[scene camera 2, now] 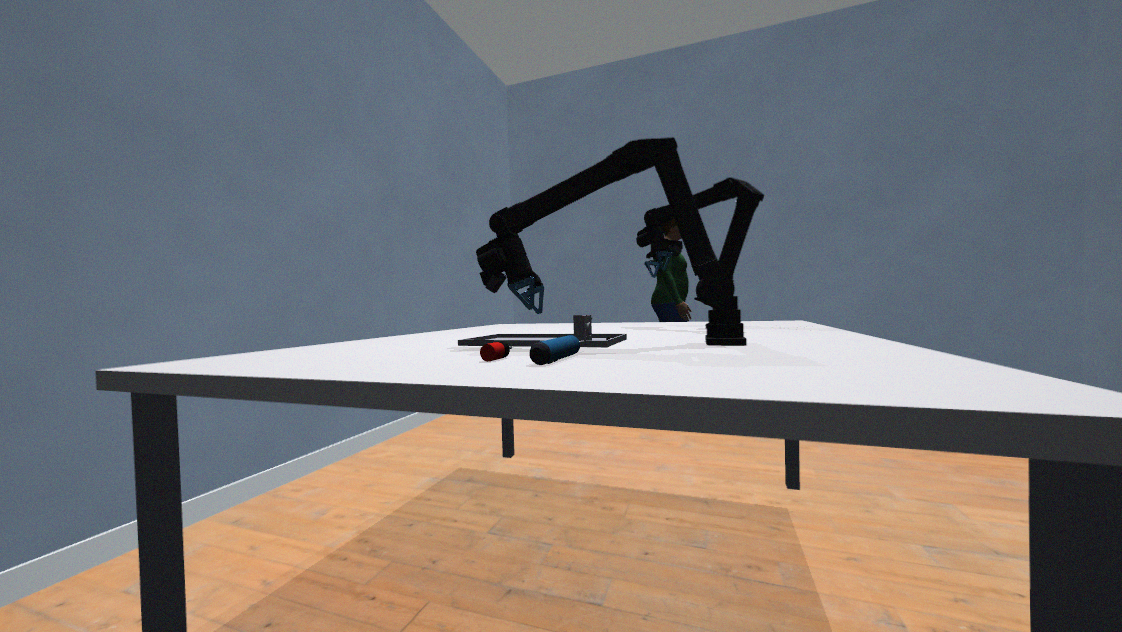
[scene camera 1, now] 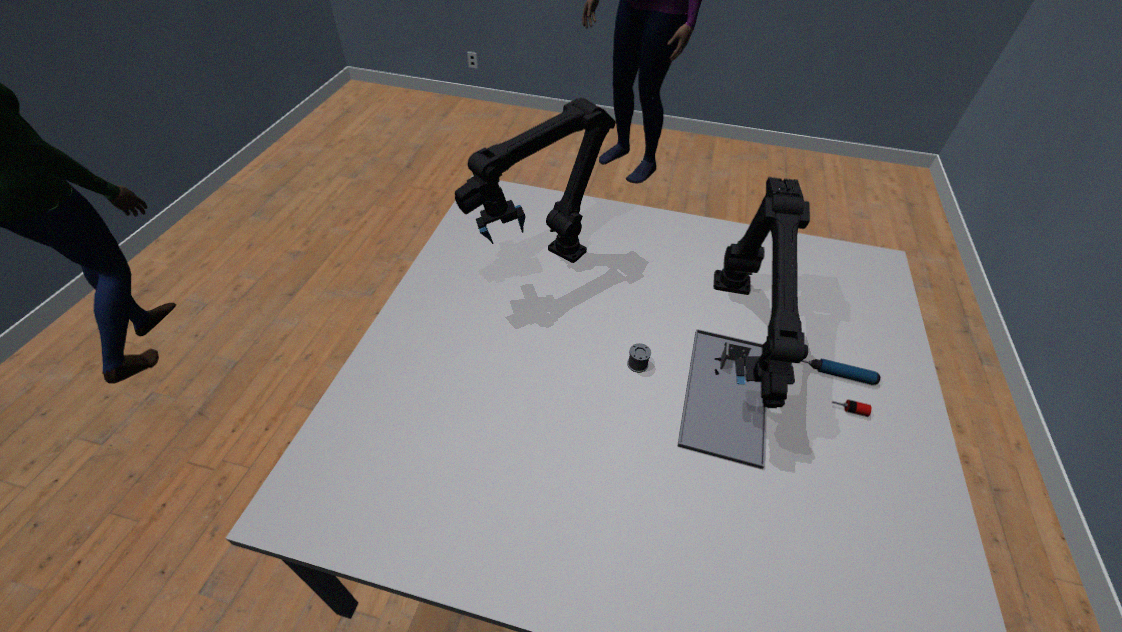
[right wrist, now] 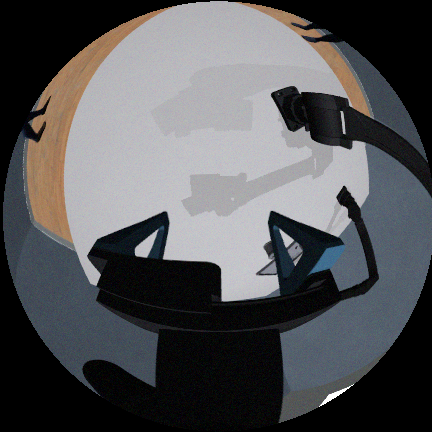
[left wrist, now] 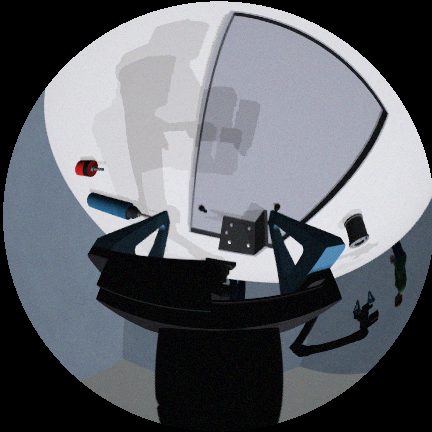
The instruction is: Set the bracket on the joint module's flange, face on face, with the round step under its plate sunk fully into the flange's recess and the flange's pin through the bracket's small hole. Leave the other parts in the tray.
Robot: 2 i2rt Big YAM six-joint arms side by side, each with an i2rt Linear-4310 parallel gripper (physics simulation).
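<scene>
The dark grey bracket stands in the tray, at its upper end in scene camera 1, with a plate of several holes facing the left wrist camera. My left gripper is open and empty above the tray; beyond its fingertips the bracket shows between them, nearer the right one in its wrist view. The round joint module stands on the table beside the tray, apart from the bracket. My right gripper is open and empty, high above the table. The bracket's step is hidden.
Small dark parts lie in the tray near the bracket. A blue-handled tool and a red-handled screwdriver lie on the table beside the tray. Two people stand around the table.
</scene>
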